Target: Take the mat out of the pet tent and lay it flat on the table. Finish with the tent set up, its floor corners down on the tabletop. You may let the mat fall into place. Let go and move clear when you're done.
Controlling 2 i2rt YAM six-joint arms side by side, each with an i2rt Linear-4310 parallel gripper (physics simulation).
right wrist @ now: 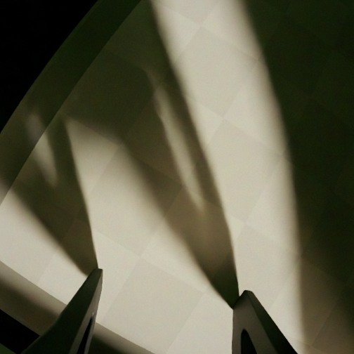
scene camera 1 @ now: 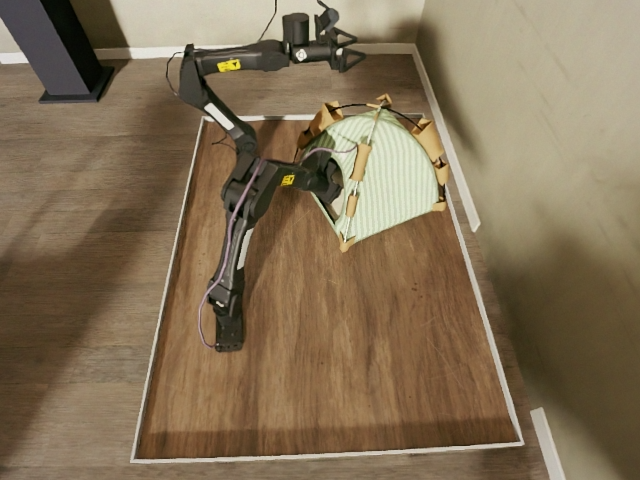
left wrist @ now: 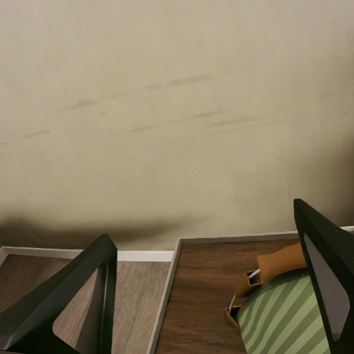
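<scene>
The green striped pet tent [scene camera 1: 398, 170] [left wrist: 285, 310] stands upright at the table's upper right in the scene view, its visible lower corners at the tabletop. The pale checkered mat [scene camera 1: 336, 206] [right wrist: 250, 165] lies inside it, seen partly through the doorway. My right arm reaches in through the doorway. In the right wrist view my right gripper [right wrist: 172, 288] is part open, with nothing between the fingertips, which are close over the mat near one edge; contact cannot be told. In the scene view its fingers are hidden. My left gripper [scene camera 1: 360, 46] [left wrist: 197, 226] is open and empty, raised beyond the tent.
Tan pole sleeves [scene camera 1: 361, 162] and thin poles run over the tent. The tabletop [scene camera 1: 330, 335] has a pale rim. A beige wall [scene camera 1: 558, 180] stands close along the right side of the scene view. A dark pillar [scene camera 1: 56, 51] stands on the floor at the upper left.
</scene>
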